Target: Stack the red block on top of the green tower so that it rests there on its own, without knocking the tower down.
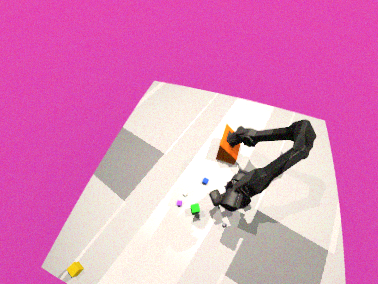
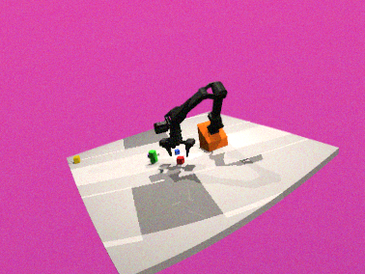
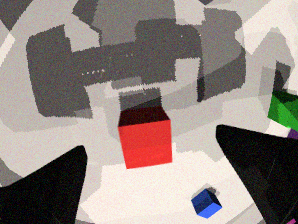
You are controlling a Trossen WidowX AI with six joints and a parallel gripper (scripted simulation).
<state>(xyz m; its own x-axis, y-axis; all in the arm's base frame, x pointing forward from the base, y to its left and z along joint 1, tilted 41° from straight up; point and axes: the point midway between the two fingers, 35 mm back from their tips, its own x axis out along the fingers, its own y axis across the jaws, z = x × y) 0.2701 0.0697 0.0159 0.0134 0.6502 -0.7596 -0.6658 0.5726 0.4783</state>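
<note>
My gripper tip is now 20 mm above the red block. The rest, counted from my gripper tip: yellow block (540 mm ahead, 500 mm to the right, 20 mm below); then purple block (100 mm ahead, 200 mm to the right, 20 mm below); then blue block (50 mm behind, 120 mm to the right, 20 mm below).
</note>
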